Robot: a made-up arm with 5 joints.
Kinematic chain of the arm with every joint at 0, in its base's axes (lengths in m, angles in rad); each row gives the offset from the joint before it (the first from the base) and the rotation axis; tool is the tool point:
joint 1: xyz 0 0 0.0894 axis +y
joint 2: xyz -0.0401 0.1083 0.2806 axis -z
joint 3: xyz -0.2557 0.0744 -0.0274 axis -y
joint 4: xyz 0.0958 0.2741 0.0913 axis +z
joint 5: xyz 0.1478 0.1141 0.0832 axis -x
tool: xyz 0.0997 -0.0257 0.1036
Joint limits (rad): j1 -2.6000..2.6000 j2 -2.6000..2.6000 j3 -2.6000..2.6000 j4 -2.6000..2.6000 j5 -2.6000..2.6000
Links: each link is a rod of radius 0.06 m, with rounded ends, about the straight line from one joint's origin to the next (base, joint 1, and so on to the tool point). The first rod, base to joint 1, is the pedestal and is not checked.
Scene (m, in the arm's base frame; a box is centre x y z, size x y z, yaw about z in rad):
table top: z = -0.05
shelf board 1: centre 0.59 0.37 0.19 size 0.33 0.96 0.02 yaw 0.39
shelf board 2: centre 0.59 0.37 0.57 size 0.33 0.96 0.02 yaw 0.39
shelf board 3: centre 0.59 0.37 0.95 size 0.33 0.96 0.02 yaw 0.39
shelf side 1: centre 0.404 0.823 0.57 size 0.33 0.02 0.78 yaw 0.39
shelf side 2: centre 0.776 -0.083 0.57 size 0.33 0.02 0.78 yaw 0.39
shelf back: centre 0.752 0.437 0.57 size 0.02 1 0.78 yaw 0.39
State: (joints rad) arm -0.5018 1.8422 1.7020 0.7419 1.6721
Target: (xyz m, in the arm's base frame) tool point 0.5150 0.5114 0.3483
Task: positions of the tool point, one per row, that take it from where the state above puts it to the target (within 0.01 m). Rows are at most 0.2 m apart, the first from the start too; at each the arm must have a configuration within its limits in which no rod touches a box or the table.
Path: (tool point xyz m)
1: 0.3954 0.3398 0.7717
2: 0.3112 0.3048 0.7722
3: 0.2236 0.2675 0.7566
4: 0.2618 0.3408 0.6178
5: 0.2541 0.3781 0.4759
6: 0.2079 0.3852 0.3483
7: 0.3134 0.4320 0.3635
8: 0.4161 0.4769 0.3624
9: 0.5150 0.5114 0.3483

